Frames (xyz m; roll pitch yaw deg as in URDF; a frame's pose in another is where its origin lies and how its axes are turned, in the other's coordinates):
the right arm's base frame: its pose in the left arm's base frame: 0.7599 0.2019 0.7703 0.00 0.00 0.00
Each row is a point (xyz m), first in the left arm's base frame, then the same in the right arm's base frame.
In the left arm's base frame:
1: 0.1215 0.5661 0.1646
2: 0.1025 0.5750 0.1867
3: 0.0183 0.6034 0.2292
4: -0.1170 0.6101 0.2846
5: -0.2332 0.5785 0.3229
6: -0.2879 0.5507 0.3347
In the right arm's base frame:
1: -0.6384 0.3642 -0.6057
2: -0.6574 0.3731 -0.5836
3: -0.7416 0.4015 -0.5411
4: -0.8769 0.4082 -0.4857
5: -0.9931 0.3766 -0.4474
6: -1.0478 0.3488 -0.4356

